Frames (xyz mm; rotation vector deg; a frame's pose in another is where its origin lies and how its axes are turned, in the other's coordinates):
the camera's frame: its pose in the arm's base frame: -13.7 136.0 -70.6 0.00 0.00 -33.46
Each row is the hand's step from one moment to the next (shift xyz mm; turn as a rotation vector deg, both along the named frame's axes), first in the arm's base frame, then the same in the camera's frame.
Working: the arm's base frame: its pose in the camera's frame: 86.4 -105.9 70.6 0.00 0.00 33.46

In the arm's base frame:
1: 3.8 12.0 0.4 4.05 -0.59 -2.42
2: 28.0 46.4 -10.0 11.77 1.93 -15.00
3: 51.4 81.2 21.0 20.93 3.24 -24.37
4: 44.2 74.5 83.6 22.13 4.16 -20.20
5: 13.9 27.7 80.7 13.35 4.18 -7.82
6: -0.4 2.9 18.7 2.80 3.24 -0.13
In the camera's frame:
1: -3.4 12.1 0.4 3.70 1.74 -2.42
2: -2.2 54.1 -10.0 8.76 8.10 -15.00
3: -1.9 96.1 21.0 15.67 14.24 -24.37
4: -4.2 86.5 83.6 16.17 15.67 -20.20
5: -3.7 30.8 80.7 8.83 10.85 -7.82
6: -1.9 2.2 18.7 0.55 4.25 -0.13

